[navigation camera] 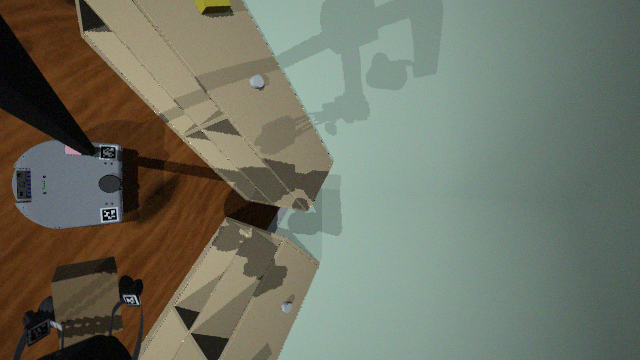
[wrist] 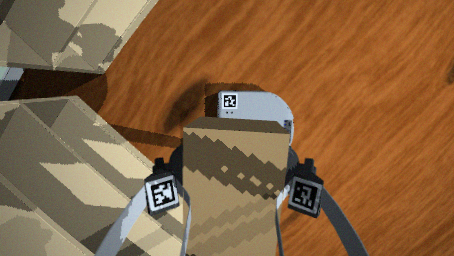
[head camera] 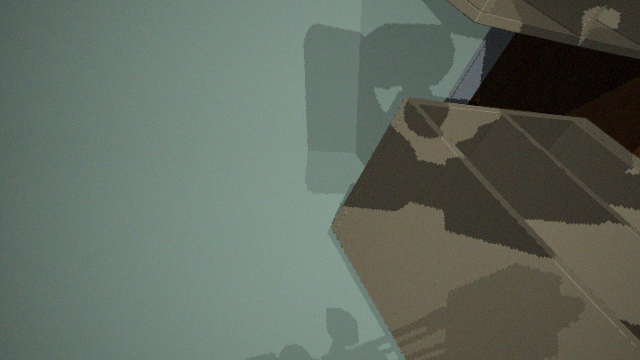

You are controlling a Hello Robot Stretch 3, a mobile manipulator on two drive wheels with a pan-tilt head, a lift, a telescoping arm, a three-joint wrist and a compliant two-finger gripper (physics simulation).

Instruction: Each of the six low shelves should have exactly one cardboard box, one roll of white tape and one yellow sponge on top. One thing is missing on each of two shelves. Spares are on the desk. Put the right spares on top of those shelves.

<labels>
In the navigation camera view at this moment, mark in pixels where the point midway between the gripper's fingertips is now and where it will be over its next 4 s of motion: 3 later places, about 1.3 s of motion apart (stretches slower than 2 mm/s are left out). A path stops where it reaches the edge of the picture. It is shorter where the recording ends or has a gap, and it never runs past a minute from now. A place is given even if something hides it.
My gripper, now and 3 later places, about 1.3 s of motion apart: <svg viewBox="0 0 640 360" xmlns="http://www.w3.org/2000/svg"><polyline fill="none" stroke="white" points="92,293 152,269 187,217 177,163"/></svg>
</labels>
